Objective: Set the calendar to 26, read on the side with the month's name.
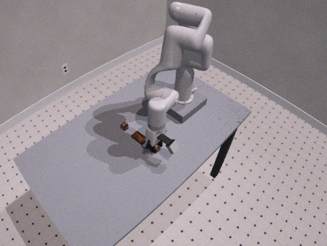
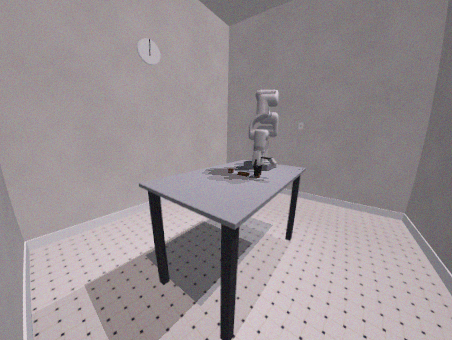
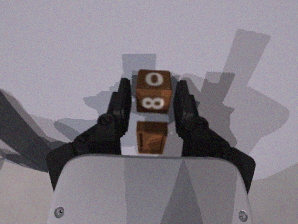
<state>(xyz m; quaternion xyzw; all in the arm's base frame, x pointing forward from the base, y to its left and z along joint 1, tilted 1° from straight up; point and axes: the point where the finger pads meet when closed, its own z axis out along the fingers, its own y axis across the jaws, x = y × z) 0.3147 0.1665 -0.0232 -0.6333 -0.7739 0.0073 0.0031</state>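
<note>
My gripper is now 20 mm above the brown cube. The rest, counted from my hand: brown wooden tray (100 mm to the right, 20 mm below, 20 mm ahead).
</note>
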